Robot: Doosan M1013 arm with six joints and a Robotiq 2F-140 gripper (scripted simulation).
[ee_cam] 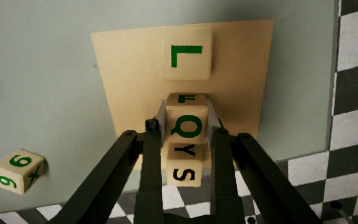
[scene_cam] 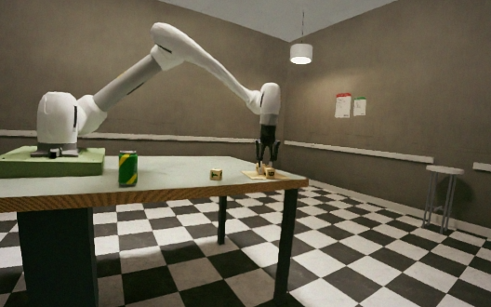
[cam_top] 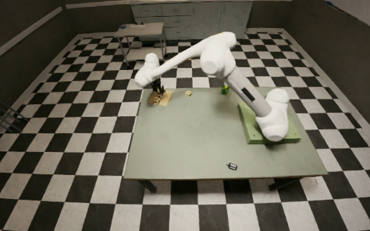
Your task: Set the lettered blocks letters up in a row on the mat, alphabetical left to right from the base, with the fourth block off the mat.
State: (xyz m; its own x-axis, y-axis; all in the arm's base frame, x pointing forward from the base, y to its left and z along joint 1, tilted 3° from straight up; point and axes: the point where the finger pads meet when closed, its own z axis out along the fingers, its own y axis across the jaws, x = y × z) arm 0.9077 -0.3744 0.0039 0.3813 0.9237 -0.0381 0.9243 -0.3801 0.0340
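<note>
Right now my hand is 40 mm above the tan mat. Round my hand: black object 740 mm to the left, 520 mm behind, 20 mm below; yellow can 650 mm behind, 20 mm above, 10 mm to the left.
</note>
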